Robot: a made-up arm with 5 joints.
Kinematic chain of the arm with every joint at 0, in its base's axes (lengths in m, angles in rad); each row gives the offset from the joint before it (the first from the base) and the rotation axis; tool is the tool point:
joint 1: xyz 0 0 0.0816 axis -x
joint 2: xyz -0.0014 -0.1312 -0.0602 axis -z
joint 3: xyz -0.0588 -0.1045 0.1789 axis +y
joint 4: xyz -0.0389 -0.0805 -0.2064 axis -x
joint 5: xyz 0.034 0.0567 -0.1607 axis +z
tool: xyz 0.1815 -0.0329 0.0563
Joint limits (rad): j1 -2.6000..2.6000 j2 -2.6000..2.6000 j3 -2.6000..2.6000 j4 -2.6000..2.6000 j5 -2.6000..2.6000
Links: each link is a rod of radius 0.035 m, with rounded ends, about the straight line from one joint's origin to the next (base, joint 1, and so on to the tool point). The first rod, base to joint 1, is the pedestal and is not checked.
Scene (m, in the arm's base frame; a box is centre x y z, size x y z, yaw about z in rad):
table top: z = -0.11
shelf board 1: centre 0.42 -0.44 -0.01 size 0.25 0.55 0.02 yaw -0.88
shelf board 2: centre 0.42 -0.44 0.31 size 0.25 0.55 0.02 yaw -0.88
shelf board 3: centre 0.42 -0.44 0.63 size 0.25 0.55 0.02 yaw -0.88
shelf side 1: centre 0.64 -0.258 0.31 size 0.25 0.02 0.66 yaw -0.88
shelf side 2: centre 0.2 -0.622 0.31 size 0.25 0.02 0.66 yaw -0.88
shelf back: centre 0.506 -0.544 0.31 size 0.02 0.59 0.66 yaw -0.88
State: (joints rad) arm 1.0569 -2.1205 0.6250 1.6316 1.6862
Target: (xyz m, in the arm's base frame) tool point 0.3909 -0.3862 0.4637
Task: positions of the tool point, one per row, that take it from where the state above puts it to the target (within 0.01 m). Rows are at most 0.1 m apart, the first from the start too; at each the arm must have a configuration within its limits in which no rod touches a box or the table.
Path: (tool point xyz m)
1: 0.3962 -0.3160 0.1730
2: 0.3717 -0.2951 0.1756
3: 0.3474 -0.2656 0.1763
4: 0.3241 -0.2285 0.1743
5: 0.3019 -0.1850 0.1693
6: 0.3108 -0.2325 0.2381
7: 0.3020 -0.2565 0.3175
8: 0.2805 -0.2523 0.3962
9: 0.2536 -0.2201 0.4637
10: 0.3202 -0.2766 0.4727
11: 0.3661 -0.3308 0.4746
12: 0.3909 -0.3862 0.4637

